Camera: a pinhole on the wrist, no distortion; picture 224 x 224 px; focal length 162.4 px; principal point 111.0 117.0 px. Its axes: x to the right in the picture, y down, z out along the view. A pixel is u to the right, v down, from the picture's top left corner.
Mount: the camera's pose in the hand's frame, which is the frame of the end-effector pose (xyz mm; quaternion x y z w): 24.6 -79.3 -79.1 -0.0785 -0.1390 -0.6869 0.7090
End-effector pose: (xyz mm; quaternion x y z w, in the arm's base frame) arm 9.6 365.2 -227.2 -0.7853 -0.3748 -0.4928 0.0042
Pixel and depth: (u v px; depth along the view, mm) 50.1 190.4 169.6
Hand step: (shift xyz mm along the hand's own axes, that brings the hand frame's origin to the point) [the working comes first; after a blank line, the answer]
In the camera's frame: -63.6 76.7 169.6

84.7 35.9 68.6
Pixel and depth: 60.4 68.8 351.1
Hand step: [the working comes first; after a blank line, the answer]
In the camera's frame: -109.4 -104.2 351.1

-112.4 126.4 212.4
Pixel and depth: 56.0 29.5 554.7
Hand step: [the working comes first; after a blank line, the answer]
In the camera's frame: -187.9 -298.9 554.7

-325.9 254.1 366.2
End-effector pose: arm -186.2 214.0 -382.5 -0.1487 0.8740 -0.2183 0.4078
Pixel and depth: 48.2 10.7 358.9
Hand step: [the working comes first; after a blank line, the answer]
In the camera's frame: -138.8 -234.9 358.9

-243.8 151.0 200.5
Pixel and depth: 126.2 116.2 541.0
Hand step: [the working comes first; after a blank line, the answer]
In the camera's frame: 50.6 -2.7 541.0

-25.4 35.9 449.6
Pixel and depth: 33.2 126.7 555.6
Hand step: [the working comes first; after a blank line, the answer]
In the camera's frame: -266.2 33.2 555.6

3.3 343.5 369.7
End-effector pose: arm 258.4 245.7 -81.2 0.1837 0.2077 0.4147 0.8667
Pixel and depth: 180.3 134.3 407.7
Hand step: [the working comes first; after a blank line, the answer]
In the camera's frame: 174.0 43.4 407.7

34.5 -119.8 364.3
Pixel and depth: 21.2 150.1 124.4
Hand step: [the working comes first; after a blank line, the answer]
In the camera's frame: -68.8 25.4 124.4

37.5 24.9 20.0
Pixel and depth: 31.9 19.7 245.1
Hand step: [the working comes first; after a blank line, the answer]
In the camera's frame: -119.4 -146.8 245.1

-145.6 102.0 105.4
